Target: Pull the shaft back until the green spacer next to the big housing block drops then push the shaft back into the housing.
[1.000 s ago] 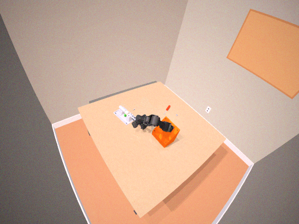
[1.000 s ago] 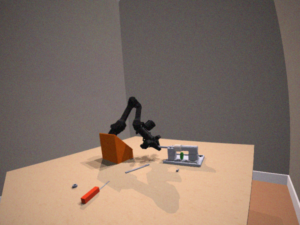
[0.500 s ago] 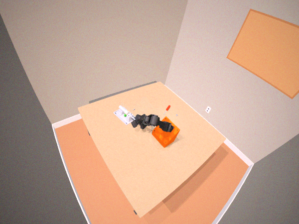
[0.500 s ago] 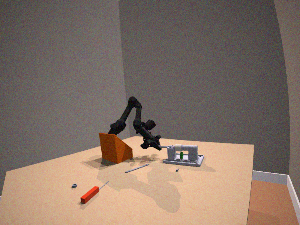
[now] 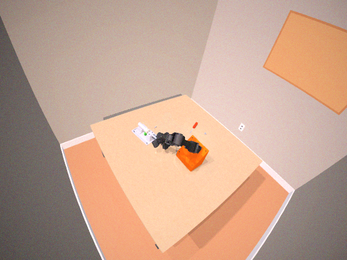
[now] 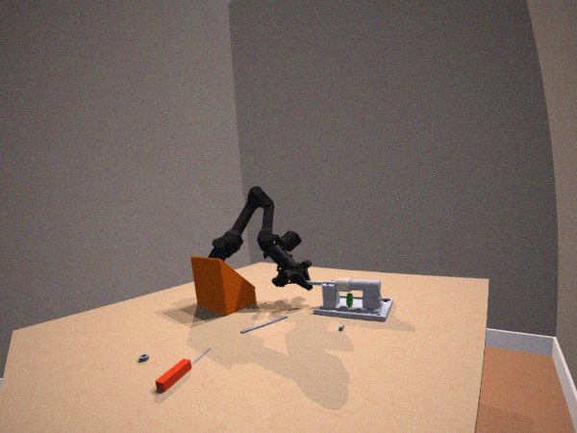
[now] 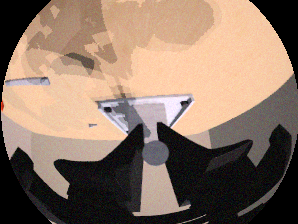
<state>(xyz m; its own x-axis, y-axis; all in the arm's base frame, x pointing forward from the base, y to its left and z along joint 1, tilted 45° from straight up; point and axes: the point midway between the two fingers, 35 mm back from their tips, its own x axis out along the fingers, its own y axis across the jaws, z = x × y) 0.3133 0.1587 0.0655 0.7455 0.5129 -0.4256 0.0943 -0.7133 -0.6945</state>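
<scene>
My gripper tip is 50 mm short of the horizontal shaft, 20 mm below it and 10 mm to the right of it. From my gripper tip the other things lie so: green spacer (140 mm ahead, 30 mm below, 10 mm to the left); then small bolt (180 mm ahead, 130 mm to the right, 50 mm below); then white spacer (140 mm ahead, 20 mm above, 10 mm to the left).
</scene>
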